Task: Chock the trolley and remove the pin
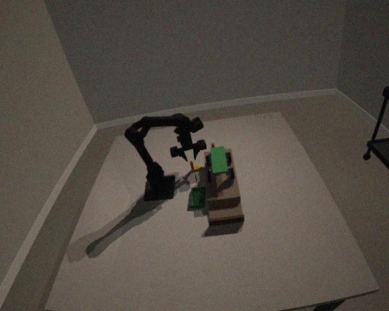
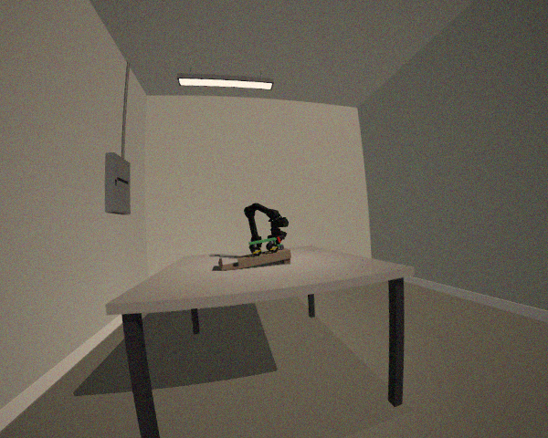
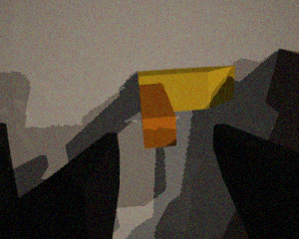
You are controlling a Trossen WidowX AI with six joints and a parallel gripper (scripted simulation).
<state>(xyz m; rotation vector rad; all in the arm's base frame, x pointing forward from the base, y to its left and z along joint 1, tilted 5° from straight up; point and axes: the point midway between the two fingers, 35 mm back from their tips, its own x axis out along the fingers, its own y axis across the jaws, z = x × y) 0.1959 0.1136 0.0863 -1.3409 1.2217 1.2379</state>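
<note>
The yellow chock lies 2 cm ahead of my gripper tip and 5 cm below it. From my gripper tip the other things lie so: green-topped trolley 14 cm ahead, 12 cm to the right, 4 cm above; then red-headed stop pin 13 cm ahead, 1 cm to the right, 6 cm above; then wooden ramp 14 cm ahead, 13 cm to the right, 3 cm below.
</note>
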